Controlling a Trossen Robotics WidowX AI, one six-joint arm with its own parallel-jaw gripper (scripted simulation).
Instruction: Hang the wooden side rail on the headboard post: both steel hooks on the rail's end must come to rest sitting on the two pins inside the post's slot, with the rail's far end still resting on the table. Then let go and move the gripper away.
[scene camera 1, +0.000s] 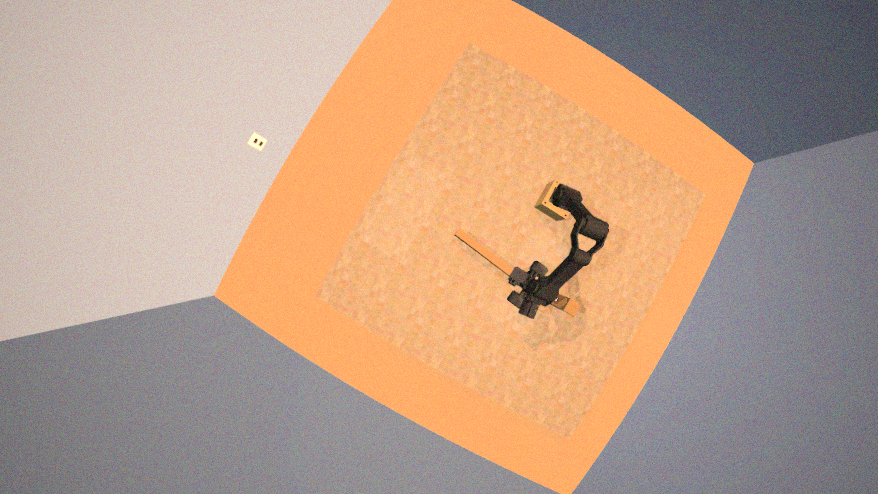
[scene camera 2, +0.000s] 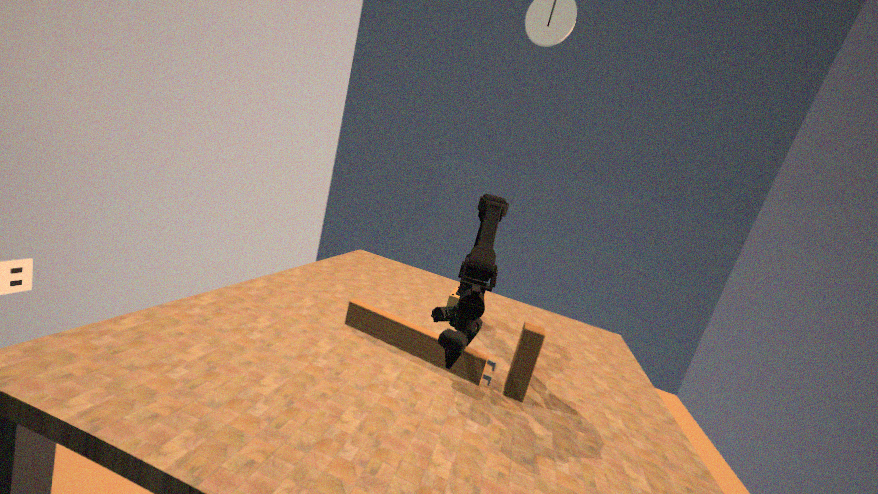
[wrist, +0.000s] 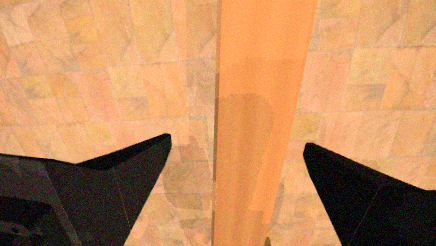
Labels:
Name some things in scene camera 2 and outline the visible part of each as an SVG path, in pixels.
My gripper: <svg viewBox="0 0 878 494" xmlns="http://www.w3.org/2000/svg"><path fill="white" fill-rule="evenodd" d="M459 301L454 306L435 307L431 314L433 322L449 321L450 326L457 330L454 331L448 328L438 338L438 343L445 349L445 367L449 370L465 350L465 347L477 335L483 323L481 318L476 320L464 318L459 311Z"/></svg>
A wooden side rail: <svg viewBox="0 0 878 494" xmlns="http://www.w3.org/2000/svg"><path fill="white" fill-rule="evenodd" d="M349 301L345 324L430 362L434 366L477 386L480 385L482 379L488 381L487 386L490 385L492 377L484 374L487 365L491 366L491 371L494 372L496 363L488 360L489 355L466 346L450 370L446 369L445 349L438 343L440 334L360 300L353 299Z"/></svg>

